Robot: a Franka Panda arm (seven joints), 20 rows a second.
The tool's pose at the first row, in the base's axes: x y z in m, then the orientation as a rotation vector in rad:
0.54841, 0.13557, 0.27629, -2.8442, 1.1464, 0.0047
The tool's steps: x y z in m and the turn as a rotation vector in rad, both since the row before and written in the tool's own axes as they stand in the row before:
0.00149, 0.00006, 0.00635, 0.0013, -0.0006, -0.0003
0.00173, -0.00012, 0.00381, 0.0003, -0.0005, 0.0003
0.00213, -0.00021, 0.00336, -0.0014, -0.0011, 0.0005
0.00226, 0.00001, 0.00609, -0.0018, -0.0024, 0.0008
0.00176, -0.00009, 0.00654, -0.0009, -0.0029, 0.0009
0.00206, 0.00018, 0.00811, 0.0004, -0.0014, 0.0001
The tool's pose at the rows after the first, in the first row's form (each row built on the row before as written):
0.54960, 0.13494, 0.26991, -2.8430, 1.1454, 0.0048
0.55103, 0.13410, 0.26607, -2.8424, 1.1456, 0.0054
0.55280, 0.13302, 0.26267, -2.8430, 1.1466, 0.0078
0.55457, 0.13189, 0.25652, -2.8433, 1.1479, 0.0123
0.55604, 0.13121, 0.24994, -2.8426, 1.1489, 0.0170
0.55754, 0.13025, 0.24176, -2.8417, 1.1486, 0.0188

